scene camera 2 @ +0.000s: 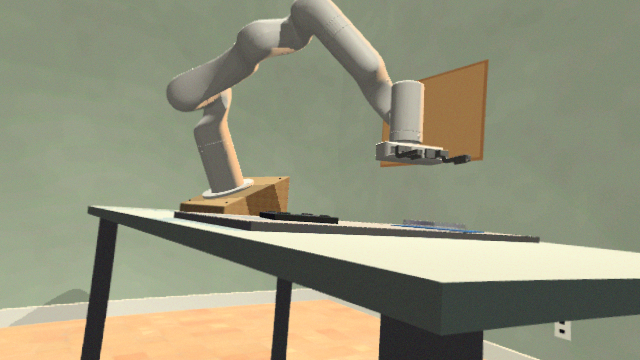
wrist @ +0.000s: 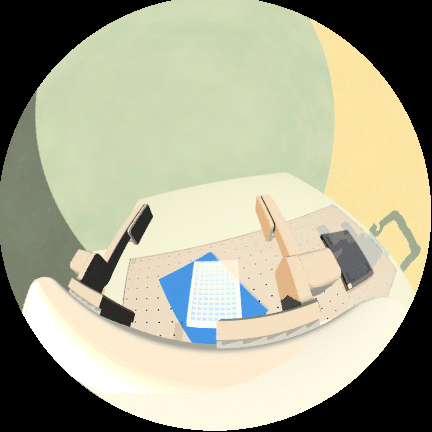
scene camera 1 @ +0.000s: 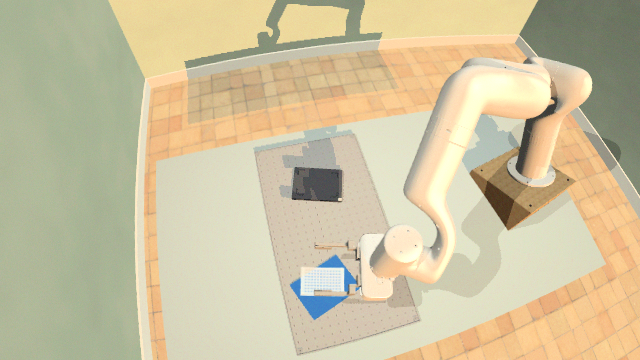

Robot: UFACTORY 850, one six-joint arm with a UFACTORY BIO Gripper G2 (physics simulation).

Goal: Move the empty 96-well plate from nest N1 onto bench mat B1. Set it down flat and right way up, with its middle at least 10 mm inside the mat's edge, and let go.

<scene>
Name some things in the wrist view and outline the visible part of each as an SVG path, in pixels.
My gripper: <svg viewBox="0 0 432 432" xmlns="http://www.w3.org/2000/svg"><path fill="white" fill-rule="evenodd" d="M406 314L398 300L376 296L360 301L334 318L319 321L320 306L318 299L312 296L323 292L340 277L340 267L328 247L301 253L289 226L269 194L256 196L255 212L265 240L271 241L272 237L275 237L282 255L275 270L282 311L249 317L220 318L216 321L216 344L175 340L130 327L135 313L101 293L127 242L138 244L153 216L147 203L136 205L103 256L96 252L77 250L70 262L70 268L78 276L70 279L69 291L53 278L37 278L28 290L22 310L25 320L47 352L86 389L138 417L164 425L195 430L233 430L260 426L288 418L317 405L355 379L379 355Z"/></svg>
A 96-well plate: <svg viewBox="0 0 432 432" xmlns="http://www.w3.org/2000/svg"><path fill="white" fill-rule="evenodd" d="M236 259L194 261L186 326L216 328L216 321L220 318L241 317Z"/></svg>
</scene>
